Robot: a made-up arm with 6 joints.
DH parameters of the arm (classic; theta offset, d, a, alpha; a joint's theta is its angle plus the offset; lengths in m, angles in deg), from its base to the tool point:
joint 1: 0 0.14 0 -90
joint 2: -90 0 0.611 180
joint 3: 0 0 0 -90
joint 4: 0 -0.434 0 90
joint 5: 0 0.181 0 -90
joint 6: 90 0 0 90
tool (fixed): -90 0 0 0
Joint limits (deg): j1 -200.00..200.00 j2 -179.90..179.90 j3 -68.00..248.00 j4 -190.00..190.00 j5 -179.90..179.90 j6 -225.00..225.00
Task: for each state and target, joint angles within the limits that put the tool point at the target. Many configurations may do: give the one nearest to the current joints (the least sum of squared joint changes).
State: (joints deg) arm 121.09 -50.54 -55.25 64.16 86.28 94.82
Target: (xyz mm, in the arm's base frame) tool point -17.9 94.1 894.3
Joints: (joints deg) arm 126.79 -31.56 -23.71 76.58 86.28 94.82
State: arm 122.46 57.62 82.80 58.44 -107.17 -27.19
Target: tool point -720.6 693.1 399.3
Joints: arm 141.11 89.64 103.13 61.24 -107.17 -27.19
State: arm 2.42 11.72 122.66 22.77 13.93 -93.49
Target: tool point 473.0 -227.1 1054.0
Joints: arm -6.12 34.44 98.57 14.35 13.93 -93.49
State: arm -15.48 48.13 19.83 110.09 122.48 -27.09
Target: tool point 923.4 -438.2 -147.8
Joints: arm -27.52 96.44 46.37 102.11 122.48 -27.09
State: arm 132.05 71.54 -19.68 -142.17 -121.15 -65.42
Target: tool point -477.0 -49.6 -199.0
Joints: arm 166.89 82.73 -15.59 -149.84 -121.15 -65.42
